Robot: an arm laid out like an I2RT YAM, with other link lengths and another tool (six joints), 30 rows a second.
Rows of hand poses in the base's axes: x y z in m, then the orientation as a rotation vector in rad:
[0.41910, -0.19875, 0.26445, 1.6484, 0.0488, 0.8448]
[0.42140, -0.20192, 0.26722, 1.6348, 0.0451, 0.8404]
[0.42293, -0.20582, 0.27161, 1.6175, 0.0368, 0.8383]
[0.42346, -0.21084, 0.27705, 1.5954, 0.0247, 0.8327]
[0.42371, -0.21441, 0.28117, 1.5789, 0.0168, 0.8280]
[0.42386, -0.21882, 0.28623, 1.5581, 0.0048, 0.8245]
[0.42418, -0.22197, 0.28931, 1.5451, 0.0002, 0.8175]
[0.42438, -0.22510, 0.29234, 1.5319, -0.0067, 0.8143]
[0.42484, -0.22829, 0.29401, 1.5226, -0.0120, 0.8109]
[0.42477, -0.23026, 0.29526, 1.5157, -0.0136, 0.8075]
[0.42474, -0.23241, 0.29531, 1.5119, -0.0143, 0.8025]
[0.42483, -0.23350, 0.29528, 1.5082, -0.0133, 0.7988]
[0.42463, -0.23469, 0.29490, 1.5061, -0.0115, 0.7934]
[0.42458, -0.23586, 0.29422, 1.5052, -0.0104, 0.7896]
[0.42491, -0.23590, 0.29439, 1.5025, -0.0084, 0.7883]
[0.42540, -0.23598, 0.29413, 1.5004, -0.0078, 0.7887]
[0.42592, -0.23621, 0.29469, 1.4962, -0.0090, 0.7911]
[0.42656, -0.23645, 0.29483, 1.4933, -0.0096, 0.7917]
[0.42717, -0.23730, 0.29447, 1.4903, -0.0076, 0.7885]
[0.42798, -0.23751, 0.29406, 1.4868, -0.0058, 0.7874]
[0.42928, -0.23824, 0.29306, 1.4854, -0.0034, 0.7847]
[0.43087, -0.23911, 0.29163, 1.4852, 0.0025, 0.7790]
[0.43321, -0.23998, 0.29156, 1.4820, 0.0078, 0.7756]
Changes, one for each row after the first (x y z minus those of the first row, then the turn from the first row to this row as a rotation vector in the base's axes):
[0.00230, -0.00317, 0.00277, -0.0120, -0.0037, -0.0074]
[0.00383, -0.00707, 0.00716, -0.0255, -0.0124, -0.0169]
[0.00436, -0.01209, 0.01260, -0.0428, -0.0226, -0.0318]
[0.00461, -0.01566, 0.01672, -0.0562, -0.0293, -0.0426]
[0.00476, -0.02007, 0.02178, -0.0718, -0.0405, -0.0559]
[0.00508, -0.02322, 0.02486, -0.0835, -0.0429, -0.0654]
[0.00528, -0.02635, 0.02789, -0.0939, -0.0491, -0.0741]
[0.00574, -0.02954, 0.02956, -0.1012, -0.0529, -0.0812]
[0.00567, -0.03151, 0.03081, -0.1076, -0.0540, -0.0855]
[0.00564, -0.03366, 0.03086, -0.1119, -0.0526, -0.0898]
[0.00573, -0.03475, 0.03083, -0.1163, -0.0510, -0.0921]
[0.00553, -0.03594, 0.03045, -0.1199, -0.0474, -0.0948]
[0.00548, -0.03711, 0.02977, -0.1219, -0.0448, -0.0966]
[0.00581, -0.03715, 0.02994, -0.1252, -0.0438, -0.0967]
[0.00630, -0.03723, 0.02968, -0.1272, -0.0445, -0.0964]
[0.00682, -0.03746, 0.03024, -0.1301, -0.0480, -0.0964]
[0.00746, -0.03770, 0.03038, -0.1324, -0.0497, -0.0969]
[0.00807, -0.03855, 0.03002, -0.1364, -0.0477, -0.0982]
[0.00888, -0.03876, 0.02961, -0.1404, -0.0472, -0.0983]
[0.01018, -0.03949, 0.02861, -0.1430, -0.0448, -0.0988]
[0.01177, -0.04036, 0.02718, -0.1463, -0.0381, -0.0987]
[0.01411, -0.04123, 0.02711, -0.1516, -0.0343, -0.0980]

